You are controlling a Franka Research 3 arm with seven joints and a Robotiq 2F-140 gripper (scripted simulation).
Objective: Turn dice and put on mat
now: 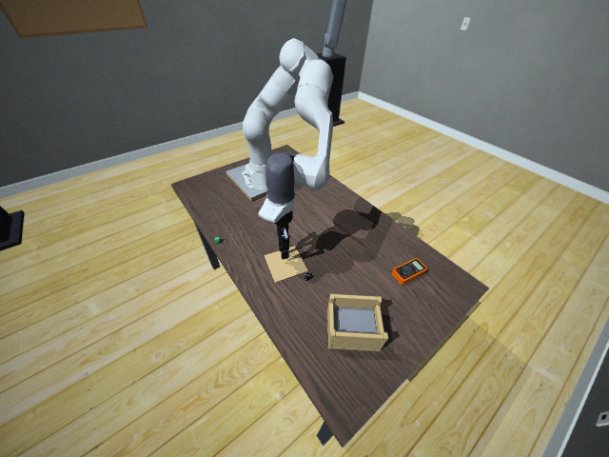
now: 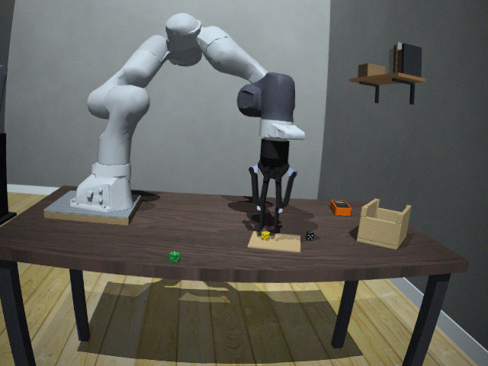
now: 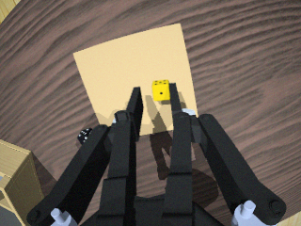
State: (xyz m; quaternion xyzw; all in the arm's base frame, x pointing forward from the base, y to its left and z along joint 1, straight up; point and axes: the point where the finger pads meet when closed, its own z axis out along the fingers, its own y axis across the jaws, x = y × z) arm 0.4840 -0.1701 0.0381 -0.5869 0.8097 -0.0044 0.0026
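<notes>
My gripper is now 5 cm above the yellow die. Also, from my hand: black die 13 cm ahead, 3 cm to the left, 6 cm below; then tan mat 2 cm ahead, 1 cm to the right, 6 cm below; then green die 24 cm behind, 19 cm to the right, 6 cm below.
</notes>
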